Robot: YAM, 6 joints.
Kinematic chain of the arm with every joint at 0, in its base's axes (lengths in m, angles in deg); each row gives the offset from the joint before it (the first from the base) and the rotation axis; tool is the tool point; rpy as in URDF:
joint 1: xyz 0 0 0.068 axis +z
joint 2: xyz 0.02 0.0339 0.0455 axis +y
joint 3: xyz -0.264 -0.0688 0 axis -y
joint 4: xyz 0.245 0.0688 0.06 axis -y
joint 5: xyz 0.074 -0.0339 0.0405 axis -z
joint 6: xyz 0.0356 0 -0.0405 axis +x
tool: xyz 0 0 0 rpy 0 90 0
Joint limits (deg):
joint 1: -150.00..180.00
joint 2: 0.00..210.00
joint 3: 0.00..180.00
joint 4: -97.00..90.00
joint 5: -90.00..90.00
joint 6: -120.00..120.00
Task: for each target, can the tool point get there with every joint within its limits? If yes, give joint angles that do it. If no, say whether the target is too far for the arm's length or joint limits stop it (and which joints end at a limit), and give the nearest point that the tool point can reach.
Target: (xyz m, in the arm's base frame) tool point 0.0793 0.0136 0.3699
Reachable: yes | joints 5.58 16.76 34.01 10.22 -9.44 -25.42
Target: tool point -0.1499 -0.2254 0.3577
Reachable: yes | joints -116.75 75.30 46.96 64.48 65.56 25.37
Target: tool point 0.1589 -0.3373 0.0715
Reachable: yes | joints -62.12 118.95 60.05 -4.72 29.02 -65.47
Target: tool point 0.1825 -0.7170 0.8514
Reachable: no: too far | nearest point 0.1127 -0.4429 0.5615 | short by 0.405 m
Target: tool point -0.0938 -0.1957 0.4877
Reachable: yes | joints -115.30 66.80 92.36 -40.53 1.89 21.86
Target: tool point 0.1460 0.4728 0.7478
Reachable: no: too far | nearest point 0.1166 0.3775 0.6145 | short by 0.166 m
